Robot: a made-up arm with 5 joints. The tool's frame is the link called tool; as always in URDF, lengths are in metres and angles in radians. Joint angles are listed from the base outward. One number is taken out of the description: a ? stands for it. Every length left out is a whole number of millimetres.
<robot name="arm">
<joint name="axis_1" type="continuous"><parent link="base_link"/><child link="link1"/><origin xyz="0 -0.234 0.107"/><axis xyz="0 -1 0"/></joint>
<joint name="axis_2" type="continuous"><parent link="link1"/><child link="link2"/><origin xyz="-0.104 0 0.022"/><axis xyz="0 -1 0"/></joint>
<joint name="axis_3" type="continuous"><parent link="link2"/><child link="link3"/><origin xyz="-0.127 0 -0.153"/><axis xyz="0 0 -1"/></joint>
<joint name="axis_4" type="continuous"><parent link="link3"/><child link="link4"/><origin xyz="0.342 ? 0"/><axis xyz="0 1 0"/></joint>
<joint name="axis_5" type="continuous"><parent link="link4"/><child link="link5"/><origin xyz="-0.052 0 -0.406"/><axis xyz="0 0 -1"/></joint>
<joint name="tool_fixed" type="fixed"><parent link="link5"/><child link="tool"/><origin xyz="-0.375 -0.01 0"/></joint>
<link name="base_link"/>
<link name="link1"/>
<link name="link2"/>
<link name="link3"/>
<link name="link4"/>
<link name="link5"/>
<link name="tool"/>
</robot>
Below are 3 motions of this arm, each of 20 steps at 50 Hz.
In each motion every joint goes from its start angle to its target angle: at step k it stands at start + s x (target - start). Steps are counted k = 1, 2, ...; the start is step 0. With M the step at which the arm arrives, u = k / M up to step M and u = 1 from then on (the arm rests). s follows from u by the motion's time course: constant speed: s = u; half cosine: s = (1 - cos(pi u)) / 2; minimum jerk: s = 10 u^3 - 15 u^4 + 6 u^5.
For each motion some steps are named. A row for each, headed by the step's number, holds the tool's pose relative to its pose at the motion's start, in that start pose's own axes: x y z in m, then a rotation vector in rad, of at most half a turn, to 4 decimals.
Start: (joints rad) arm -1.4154 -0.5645 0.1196 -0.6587 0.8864
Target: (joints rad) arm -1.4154 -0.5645 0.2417 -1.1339 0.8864
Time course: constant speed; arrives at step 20
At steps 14, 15, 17, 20:
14: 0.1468 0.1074 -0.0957 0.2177 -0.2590 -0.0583
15: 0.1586 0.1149 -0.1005 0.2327 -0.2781 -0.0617
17: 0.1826 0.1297 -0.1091 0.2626 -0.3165 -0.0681
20: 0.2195 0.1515 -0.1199 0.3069 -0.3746 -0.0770

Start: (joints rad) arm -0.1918 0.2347 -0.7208 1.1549 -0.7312
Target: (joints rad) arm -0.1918 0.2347 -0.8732 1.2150 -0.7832
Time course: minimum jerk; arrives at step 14
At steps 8, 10, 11, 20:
8: -0.0163 -0.0161 0.0240 -0.0394 0.0883 0.0701
10: -0.0212 -0.0214 0.0331 -0.0528 0.1200 0.0940
11: -0.0227 -0.0232 0.0362 -0.0573 0.1307 0.1020
20: -0.0241 -0.0248 0.0391 -0.0615 0.1406 0.1093

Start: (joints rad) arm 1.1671 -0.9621 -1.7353 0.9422 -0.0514
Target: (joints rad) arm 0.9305 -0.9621 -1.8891 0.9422 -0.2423
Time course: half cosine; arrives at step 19
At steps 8, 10, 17, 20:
8: -0.0176 -0.0299 0.0103 0.0031 -0.0175 0.1770
10: -0.0224 -0.0432 0.0146 0.0038 -0.0268 0.2536
17: -0.0270 -0.0774 0.0256 0.0032 -0.0560 0.4543
20: -0.0270 -0.0795 0.0263 0.0030 -0.0580 0.4669

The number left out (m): 0.141
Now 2 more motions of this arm.
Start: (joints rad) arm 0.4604 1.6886 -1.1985 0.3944 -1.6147
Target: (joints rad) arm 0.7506 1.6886 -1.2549 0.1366 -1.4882
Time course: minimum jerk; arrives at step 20
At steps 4, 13, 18, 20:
4: -0.0064 -0.0049 0.0038 -0.0204 0.0166 -0.0102
13: -0.0801 -0.0604 0.0617 -0.2738 0.2114 -0.1155
18: -0.1015 -0.0766 0.0843 -0.3565 0.2708 -0.1412
20: -0.1023 -0.0772 0.0852 -0.3597 0.2730 -0.1421

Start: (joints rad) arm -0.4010 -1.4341 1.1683 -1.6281 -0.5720
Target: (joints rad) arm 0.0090 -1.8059 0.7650 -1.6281 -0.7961
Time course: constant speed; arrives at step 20
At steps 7, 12, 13, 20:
7: 0.0694 0.0797 -0.0137 0.1114 -0.0855 0.0583
12: 0.1229 0.1353 -0.0181 0.1862 -0.1527 0.1001
13: 0.1339 0.1462 -0.0184 0.2006 -0.1668 0.1084
20: 0.2146 0.2209 -0.0148 0.2971 -0.2705 0.1664

